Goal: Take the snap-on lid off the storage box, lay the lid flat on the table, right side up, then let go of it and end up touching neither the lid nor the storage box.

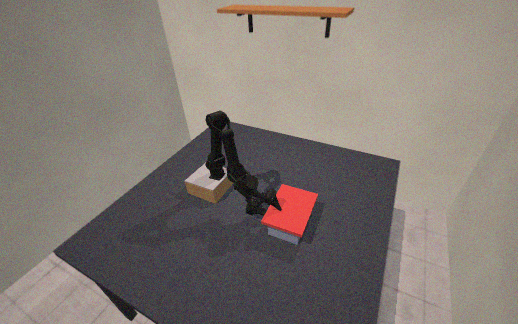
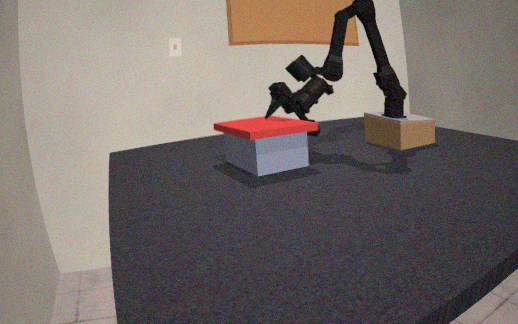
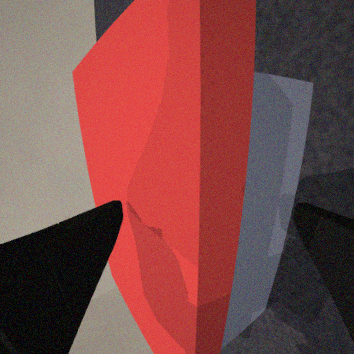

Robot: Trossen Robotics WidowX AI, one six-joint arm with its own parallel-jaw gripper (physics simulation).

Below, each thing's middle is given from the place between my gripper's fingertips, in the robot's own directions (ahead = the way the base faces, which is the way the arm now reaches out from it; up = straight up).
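I see the red lid [image 1: 296, 204], and it is 2 cm above my hand, 4 cm to the left of it and 6 cm ahead of it.
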